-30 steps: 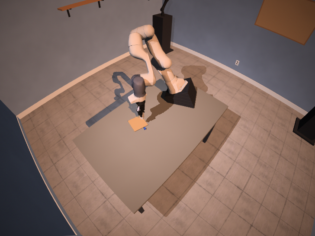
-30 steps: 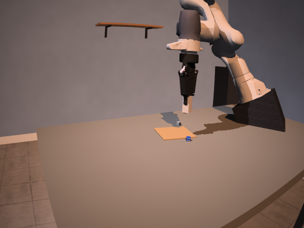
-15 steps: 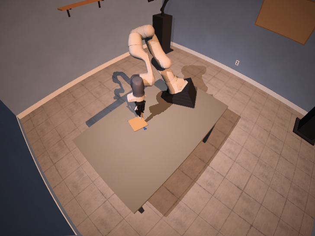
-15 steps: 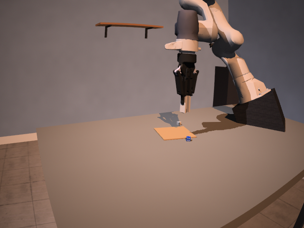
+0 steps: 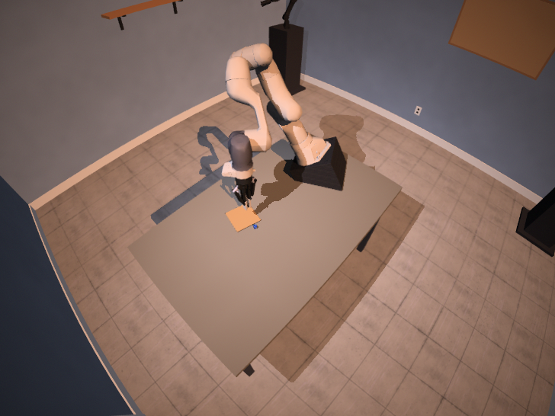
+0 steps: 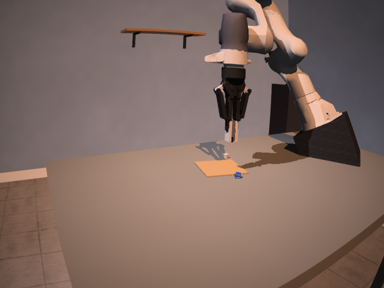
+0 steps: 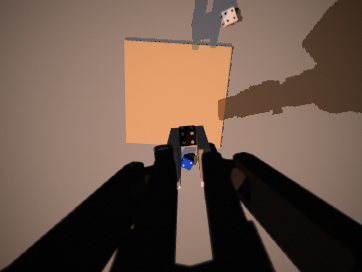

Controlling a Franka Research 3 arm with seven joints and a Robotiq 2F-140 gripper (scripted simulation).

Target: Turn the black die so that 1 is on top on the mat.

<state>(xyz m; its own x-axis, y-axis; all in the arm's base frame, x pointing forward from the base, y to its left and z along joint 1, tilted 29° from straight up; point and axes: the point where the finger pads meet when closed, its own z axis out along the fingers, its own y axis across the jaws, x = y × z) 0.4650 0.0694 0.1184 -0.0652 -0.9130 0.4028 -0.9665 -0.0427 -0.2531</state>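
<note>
Now: the orange mat 130 mm below my hand, 30 mm to the right of it and 10 mm ahead of it. The rest, counted from my hand: black die (30 mm below, 10 mm to the right); blue die (130 mm below, 60 mm to the left, 10 mm ahead); white die (130 mm below, 120 mm to the right, 70 mm behind).
</note>
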